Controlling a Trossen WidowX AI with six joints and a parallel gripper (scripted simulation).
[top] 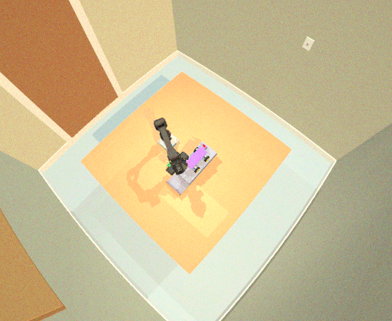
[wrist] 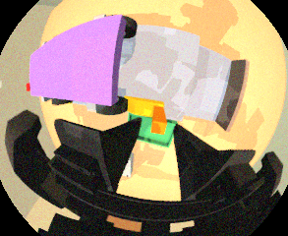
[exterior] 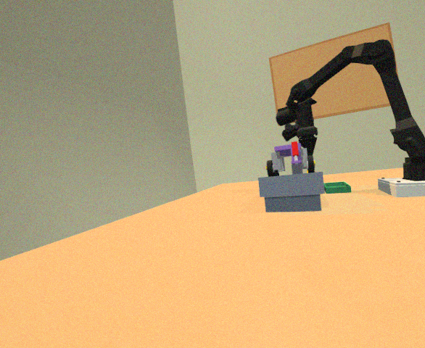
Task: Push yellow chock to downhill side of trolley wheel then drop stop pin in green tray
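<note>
The yellow chock is 30 mm below my gripper tip and 20 mm to the left of it. From my gripper tip the other things lie so: red-headed stop pin: 240 mm to the left, 50 mm ahead, 20 mm above; grey ramp: 120 mm to the left, 70 mm below, 70 mm ahead; trolley: 130 mm to the left, 70 mm ahead.
</note>
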